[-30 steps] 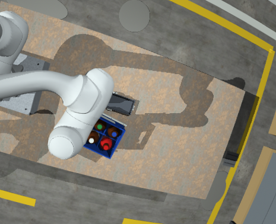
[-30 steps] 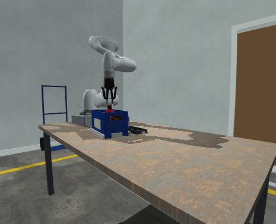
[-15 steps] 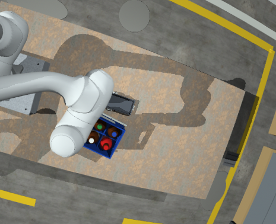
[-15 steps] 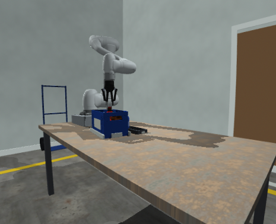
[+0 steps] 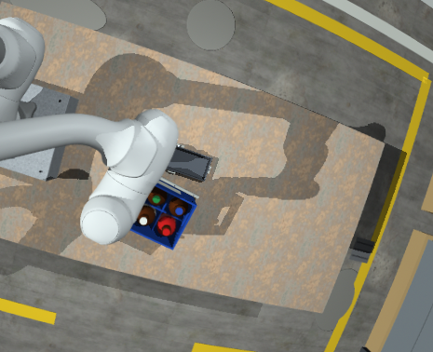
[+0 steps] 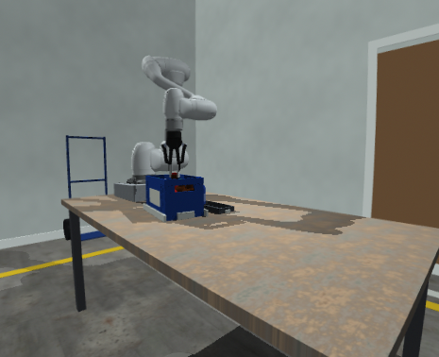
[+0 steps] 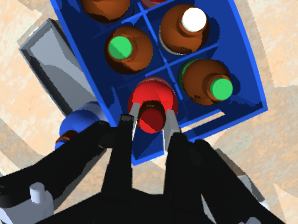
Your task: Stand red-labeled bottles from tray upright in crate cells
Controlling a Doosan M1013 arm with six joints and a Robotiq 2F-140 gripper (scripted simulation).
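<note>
The red-labeled bottle is 9 cm below my hand. From my hand the other things lie so: red bottle (15 cm ahead, 13 cm to the right, 11 cm below); then blue-capped bottle (13 cm to the left, 11 cm below, 4 cm ahead); then blue crate (11 cm below, 7 cm to the right, 7 cm ahead).
</note>
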